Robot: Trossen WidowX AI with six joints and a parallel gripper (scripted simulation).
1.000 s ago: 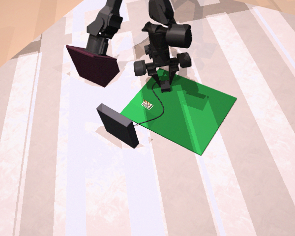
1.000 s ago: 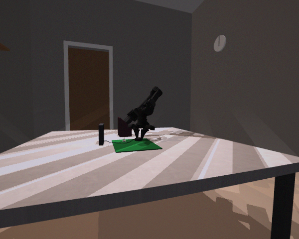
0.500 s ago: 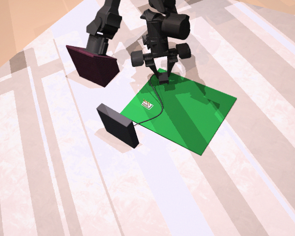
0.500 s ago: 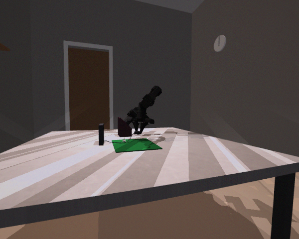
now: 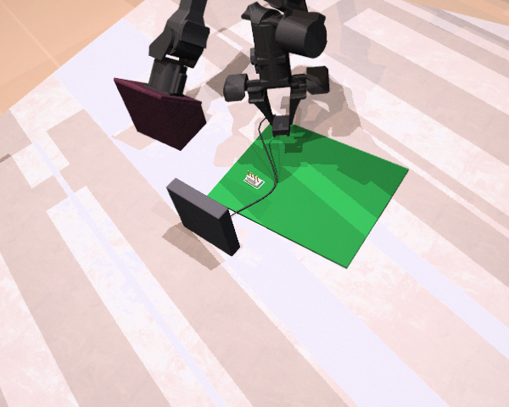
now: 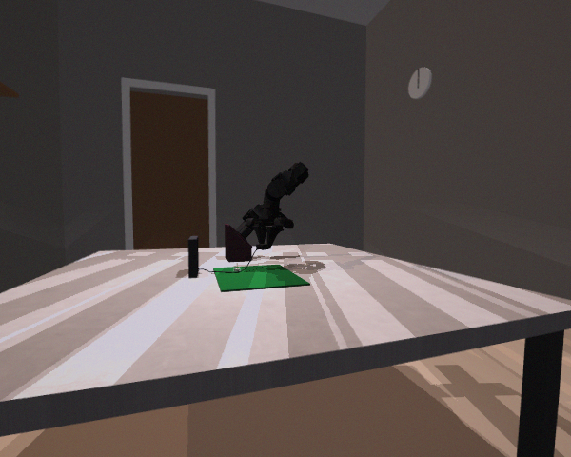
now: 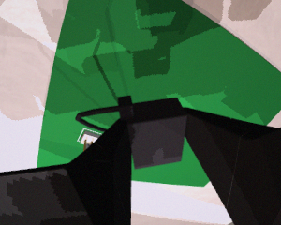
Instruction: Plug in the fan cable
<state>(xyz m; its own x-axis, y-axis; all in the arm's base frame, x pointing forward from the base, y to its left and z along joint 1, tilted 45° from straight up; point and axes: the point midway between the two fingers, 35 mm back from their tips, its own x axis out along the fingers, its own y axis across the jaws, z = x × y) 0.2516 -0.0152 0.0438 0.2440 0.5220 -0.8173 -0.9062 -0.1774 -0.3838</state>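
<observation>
The black plug is 1 cm to the right of my gripper tip. From my gripper tip the other things lie so: green board: 7 cm ahead, 6 cm to the right, 9 cm below; then fan header: 2 cm behind, 9 cm to the right, 8 cm below; then black fan: 4 cm behind, 23 cm to the right, 2 cm below.
</observation>
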